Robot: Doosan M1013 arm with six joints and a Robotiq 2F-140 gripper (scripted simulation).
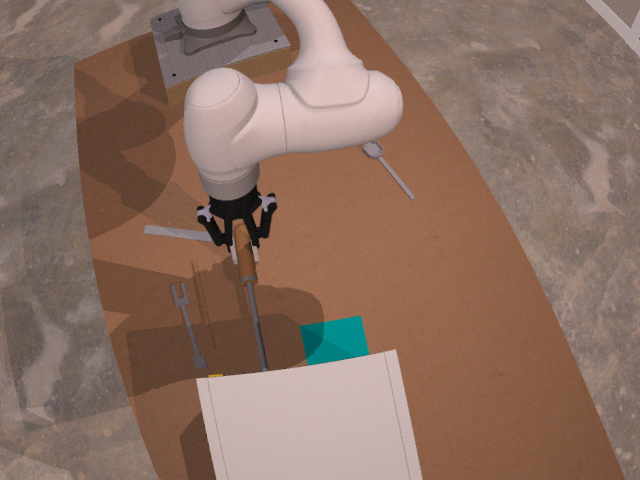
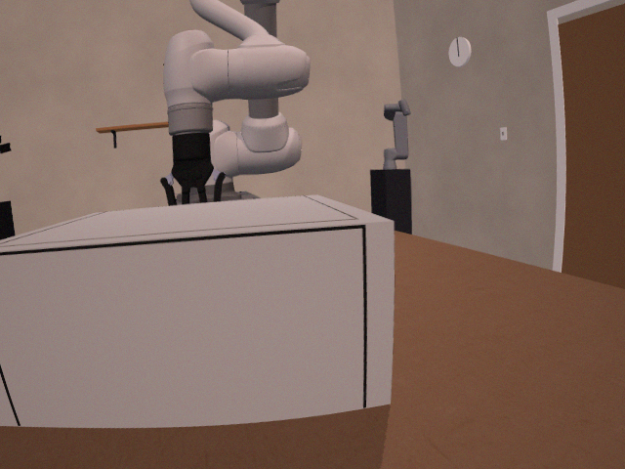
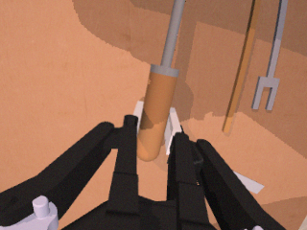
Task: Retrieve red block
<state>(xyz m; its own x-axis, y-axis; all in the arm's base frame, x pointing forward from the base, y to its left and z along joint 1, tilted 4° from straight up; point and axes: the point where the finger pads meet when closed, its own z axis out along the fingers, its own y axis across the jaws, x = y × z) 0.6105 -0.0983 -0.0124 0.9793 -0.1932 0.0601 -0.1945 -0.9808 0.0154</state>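
Right now my hand is 22 cm short of the teal square, 8 cm to the right of it and 4 cm above it. From my hand the other things lie so: grey flat bar 11 cm to the right, 10 cm behind, 4 cm below; thin wooden stick 10 cm to the right, 6 cm ahead, 3 cm below; long hook tool 12 cm ahead, 2 cm below, 1 cm to the left.
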